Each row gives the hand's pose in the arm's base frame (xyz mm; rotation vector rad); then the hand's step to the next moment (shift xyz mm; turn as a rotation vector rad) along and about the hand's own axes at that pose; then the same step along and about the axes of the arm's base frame.
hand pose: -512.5 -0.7 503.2 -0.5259 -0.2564 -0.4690
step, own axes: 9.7 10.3 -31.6 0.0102 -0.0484 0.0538
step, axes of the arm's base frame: 17.1 -12.6 -27.4 -0.0211 -0.0118 0.0690
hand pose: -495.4 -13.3 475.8 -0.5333 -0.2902 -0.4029
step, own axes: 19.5 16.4 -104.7 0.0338 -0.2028 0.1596
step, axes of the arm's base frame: 41.5 -49.7 -86.1 -0.0858 -0.0827 0.2314
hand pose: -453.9 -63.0 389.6 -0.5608 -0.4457 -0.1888
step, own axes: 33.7 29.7 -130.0 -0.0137 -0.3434 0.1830
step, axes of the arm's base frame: 84.8 -48.7 -96.7 -0.1773 -0.1844 0.2935
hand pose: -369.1 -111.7 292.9 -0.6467 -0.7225 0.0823
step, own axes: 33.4 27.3 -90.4 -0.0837 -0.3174 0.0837
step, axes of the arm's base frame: 86.9 -15.7 -47.2 -0.1630 -0.2353 0.1811
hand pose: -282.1 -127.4 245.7 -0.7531 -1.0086 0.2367
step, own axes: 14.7 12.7 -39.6 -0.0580 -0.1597 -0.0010
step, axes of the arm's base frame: 42.7 -1.5 -10.8 -0.0546 -0.1463 0.0670
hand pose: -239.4 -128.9 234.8 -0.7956 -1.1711 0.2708
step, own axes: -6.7 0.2 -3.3 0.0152 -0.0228 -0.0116
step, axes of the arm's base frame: 0.4 -5.1 -5.5 0.0117 -0.0121 0.0245
